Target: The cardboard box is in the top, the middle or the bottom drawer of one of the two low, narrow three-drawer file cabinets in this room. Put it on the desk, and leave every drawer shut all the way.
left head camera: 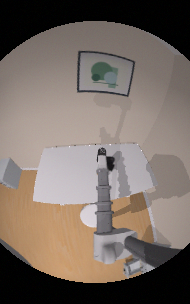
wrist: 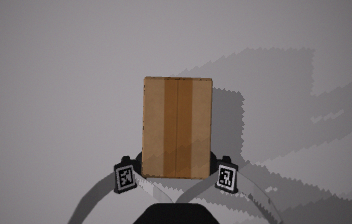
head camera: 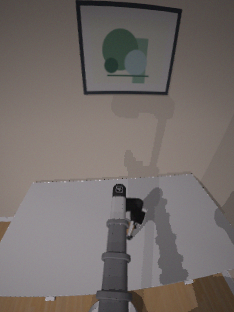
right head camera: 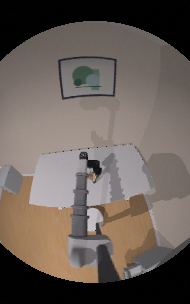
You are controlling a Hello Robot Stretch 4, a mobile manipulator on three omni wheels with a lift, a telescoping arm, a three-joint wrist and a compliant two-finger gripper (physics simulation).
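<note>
The cardboard box (wrist: 177, 127) (right head camera: 90, 176) has a darker tape band down its middle. It appears to rest on the white desk (head camera: 60, 235) (left head camera: 65, 175) (right head camera: 52, 180) (wrist: 60, 75), with its shadow right beside it. My gripper (wrist: 177, 162) (head camera: 131, 232) is over the desk, right of the arm's end in the head camera view. Its two pads sit close against the box's left and right sides near its lower end in the wrist view, with no gap visible. The box's underside is hidden. No open drawer shows clearly.
A grey cabinet (left head camera: 9, 172) (right head camera: 11, 180) stands left of the desk. Another grey cabinet (right head camera: 150, 260) is partly seen at lower right. A round white seat (left head camera: 90, 216) (right head camera: 95, 218) stands at the desk's front edge. A framed picture (head camera: 95, 82) hangs on the wall behind.
</note>
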